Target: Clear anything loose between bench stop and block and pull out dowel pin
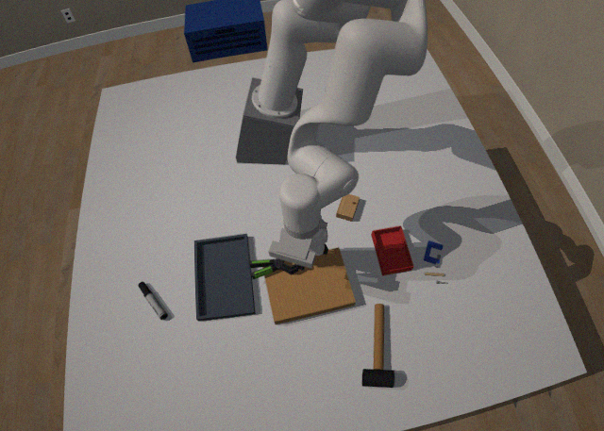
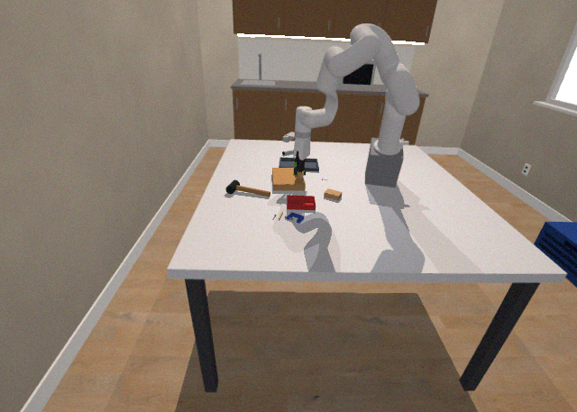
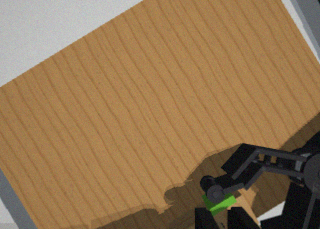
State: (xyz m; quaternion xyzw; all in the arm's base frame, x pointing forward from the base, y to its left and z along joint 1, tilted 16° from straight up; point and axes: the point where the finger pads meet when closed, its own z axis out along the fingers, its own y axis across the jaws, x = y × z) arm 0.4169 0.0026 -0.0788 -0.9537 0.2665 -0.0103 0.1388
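Now: the dowel pin 2 cm below my hand. From my hand the other things lie so: red box 2 cm ahead, 23 cm to the left, 7 cm below; grey tray 2 cm behind, 21 cm to the right, 7 cm below; small wooden block 4 cm below.
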